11 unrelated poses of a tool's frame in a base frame.
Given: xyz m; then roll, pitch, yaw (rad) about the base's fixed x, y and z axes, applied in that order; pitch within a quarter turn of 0, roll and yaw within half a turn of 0.
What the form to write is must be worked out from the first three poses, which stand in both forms.
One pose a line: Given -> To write
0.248, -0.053, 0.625, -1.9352, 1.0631, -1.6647 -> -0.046, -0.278, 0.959; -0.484, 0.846, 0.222; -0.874, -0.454, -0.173; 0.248, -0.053, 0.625
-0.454, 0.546, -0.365, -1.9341, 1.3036, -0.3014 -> 0.252, -0.966, -0.050; -0.078, -0.072, 0.994; -0.965, -0.247, -0.094; -0.454, 0.546, -0.365
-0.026, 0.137, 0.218, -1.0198, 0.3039, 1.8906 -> -0.300, -0.417, -0.858; 0.906, -0.407, -0.119; -0.299, -0.813, 0.500; -0.026, 0.137, 0.218
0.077, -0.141, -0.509, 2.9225, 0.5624, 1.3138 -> 0.215, 0.973, 0.078; 0.818, -0.136, -0.559; -0.533, 0.184, -0.826; 0.077, -0.141, -0.509
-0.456, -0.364, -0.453, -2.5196, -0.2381, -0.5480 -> 0.829, -0.306, 0.467; -0.506, -0.765, 0.397; 0.236, -0.566, -0.790; -0.456, -0.364, -0.453
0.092, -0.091, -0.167, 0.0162, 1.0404, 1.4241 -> 0.074, -0.987, 0.142; 0.500, 0.160, 0.851; -0.863, 0.008, 0.506; 0.092, -0.091, -0.167
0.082, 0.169, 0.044, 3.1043, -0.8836, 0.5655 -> 0.536, 0.511, 0.672; 0.340, -0.859, 0.382; 0.773, 0.024, -0.634; 0.082, 0.169, 0.044
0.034, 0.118, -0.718, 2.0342, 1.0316, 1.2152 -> 0.179, 0.686, 0.705; 0.481, 0.564, -0.671; -0.858, 0.459, -0.230; 0.034, 0.118, -0.718
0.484, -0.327, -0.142, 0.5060, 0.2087, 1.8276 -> -0.248, -0.872, 0.423; 0.946, -0.125, 0.298; -0.207, 0.474, 0.856; 0.484, -0.327, -0.142
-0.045, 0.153, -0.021, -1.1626, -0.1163, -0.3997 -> 0.915, 0.253, 0.315; -0.387, 0.324, 0.863; 0.116, -0.912, 0.394; -0.045, 0.153, -0.021
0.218, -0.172, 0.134, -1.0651, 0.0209, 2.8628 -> -0.961, -0.116, -0.250; 0.275, -0.471, -0.838; -0.021, -0.875, 0.484; 0.218, -0.172, 0.134
